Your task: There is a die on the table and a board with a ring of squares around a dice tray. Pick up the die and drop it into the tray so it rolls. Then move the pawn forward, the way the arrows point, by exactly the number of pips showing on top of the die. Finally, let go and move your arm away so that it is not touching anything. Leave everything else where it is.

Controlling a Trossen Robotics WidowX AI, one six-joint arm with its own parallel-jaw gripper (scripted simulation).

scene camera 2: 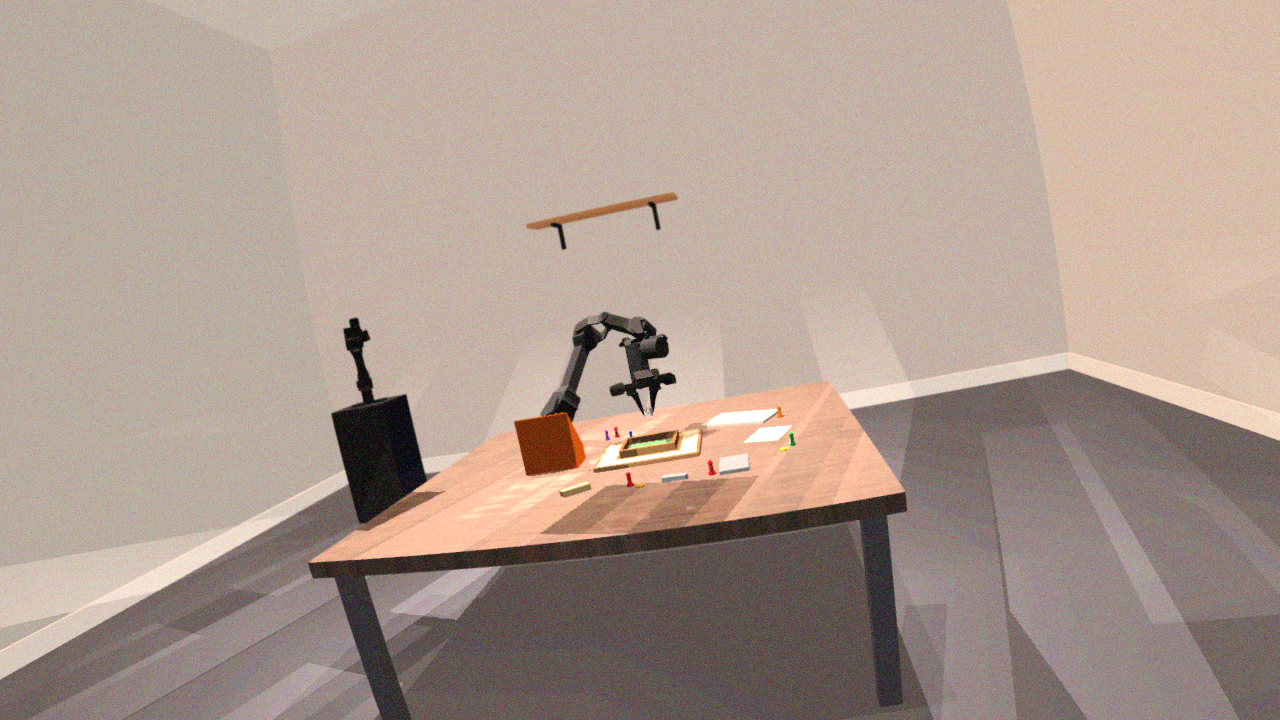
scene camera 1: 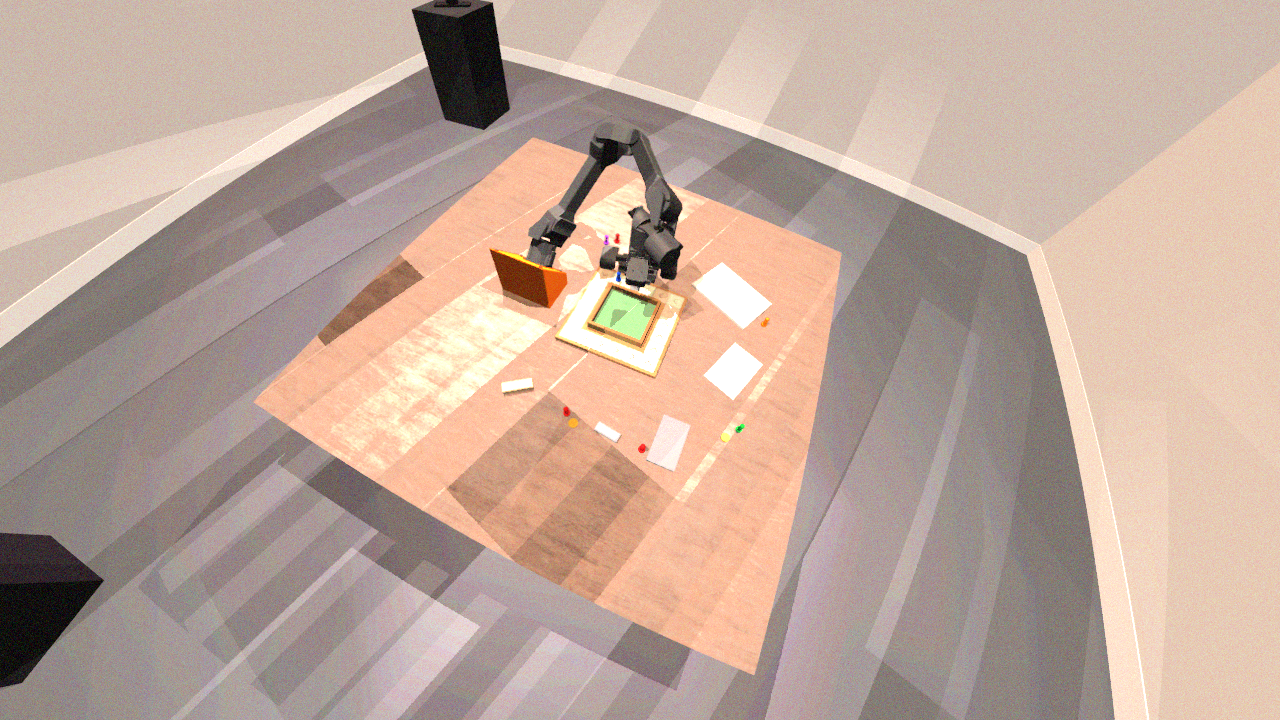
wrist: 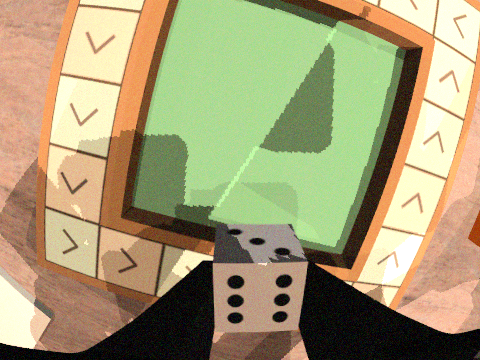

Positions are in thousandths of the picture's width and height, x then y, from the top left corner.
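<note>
My gripper (scene camera 1: 496, 395) holds a white die, with a green dice tray (scene camera 1: 486, 434) visible from the same camera. Scene camera 2 shows my gripper (scene camera 2: 507, 574). The wrist view has the gripper (wrist: 530, 757), the die (wrist: 541, 751) and the tray (wrist: 532, 332).
</note>
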